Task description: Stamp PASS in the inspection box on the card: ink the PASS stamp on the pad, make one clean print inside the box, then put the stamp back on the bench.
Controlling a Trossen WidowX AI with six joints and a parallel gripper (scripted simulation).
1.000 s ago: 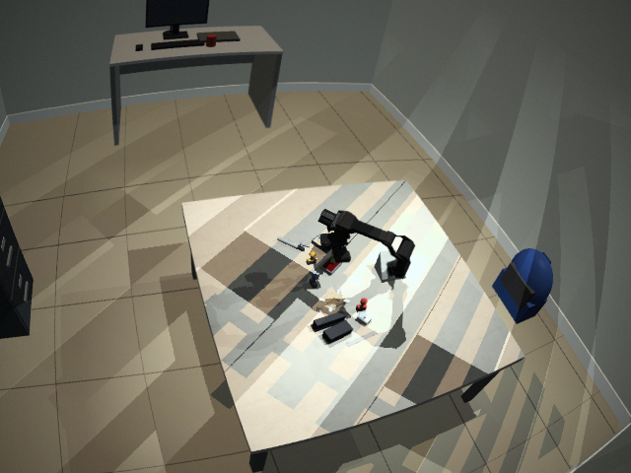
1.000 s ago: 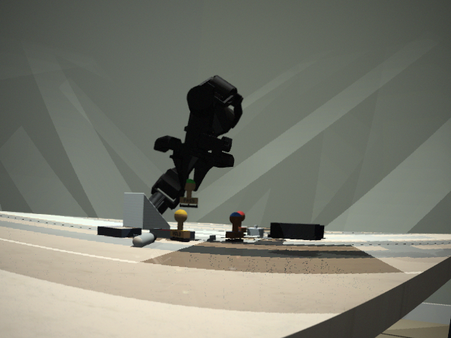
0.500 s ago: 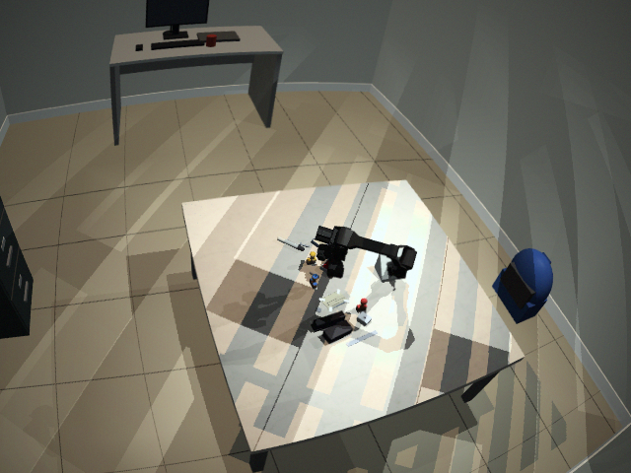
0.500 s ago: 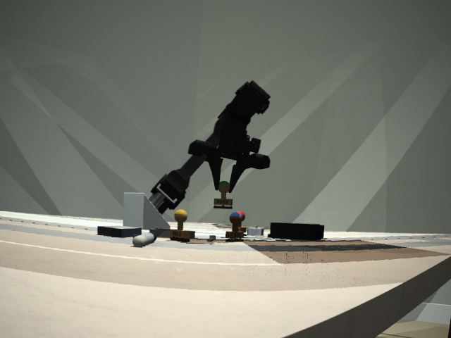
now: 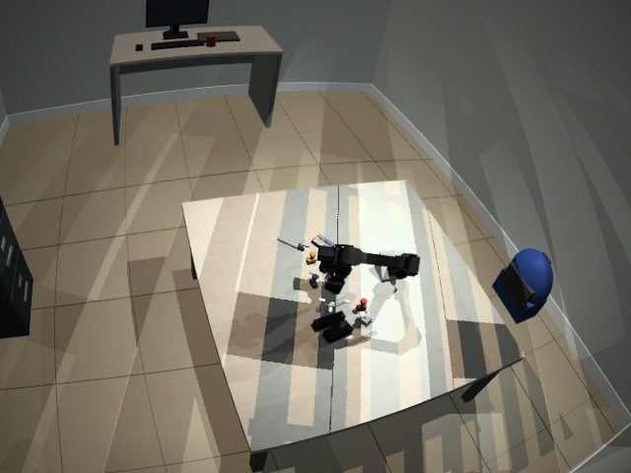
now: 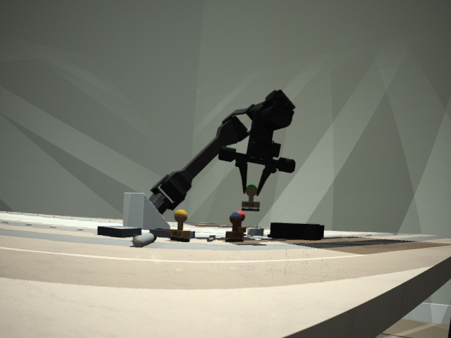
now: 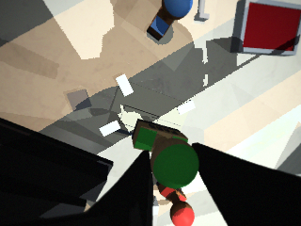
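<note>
The cream paper card is 11 cm below my gripper tip and 1 cm behind it. The rest, counted from my gripper tip: green-knobbed stamp (2 cm below); blue-knobbed stamp (10 cm to the right, 9 cm below, 4 cm ahead); red-knobbed stamp (10 cm behind, 9 cm below, 8 cm to the left).
</note>
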